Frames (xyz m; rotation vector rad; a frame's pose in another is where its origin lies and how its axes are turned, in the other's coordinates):
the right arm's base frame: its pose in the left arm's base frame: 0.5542 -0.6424 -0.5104 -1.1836 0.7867 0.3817
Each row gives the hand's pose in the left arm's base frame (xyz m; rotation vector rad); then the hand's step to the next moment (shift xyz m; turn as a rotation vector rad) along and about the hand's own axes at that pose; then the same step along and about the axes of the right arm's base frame.
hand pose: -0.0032 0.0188 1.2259 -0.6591 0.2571 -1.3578
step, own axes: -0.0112 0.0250 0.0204 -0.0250 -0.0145 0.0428
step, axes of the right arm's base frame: 0.0176 -0.0119 0.0267 -0.0276 -0.0163 0.0405
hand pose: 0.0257 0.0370 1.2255 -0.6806 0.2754 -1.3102
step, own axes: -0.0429 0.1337 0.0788 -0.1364 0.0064 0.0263
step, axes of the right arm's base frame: 0.1037 -0.0432 0.1154 -0.0224 0.0653 0.1207
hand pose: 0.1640 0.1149 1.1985 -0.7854 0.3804 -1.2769
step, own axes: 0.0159 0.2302 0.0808 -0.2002 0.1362 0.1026
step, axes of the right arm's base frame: 0.2208 -0.0608 0.0857 0.0852 0.0526 0.2431
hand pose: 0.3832 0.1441 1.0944 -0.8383 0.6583 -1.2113
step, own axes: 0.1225 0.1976 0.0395 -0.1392 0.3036 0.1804
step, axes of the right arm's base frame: 0.2280 -0.0401 -0.0448 0.2721 0.0036 0.2646
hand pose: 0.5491 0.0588 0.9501 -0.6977 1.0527 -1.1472
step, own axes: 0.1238 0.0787 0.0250 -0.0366 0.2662 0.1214
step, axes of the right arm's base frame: 0.1227 -0.0077 -0.0839 0.2573 0.0206 0.1426
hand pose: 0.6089 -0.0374 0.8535 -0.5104 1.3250 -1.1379
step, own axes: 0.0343 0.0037 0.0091 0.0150 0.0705 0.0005
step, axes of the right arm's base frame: 0.0198 -0.0020 -0.0296 0.0614 0.0357 0.0123
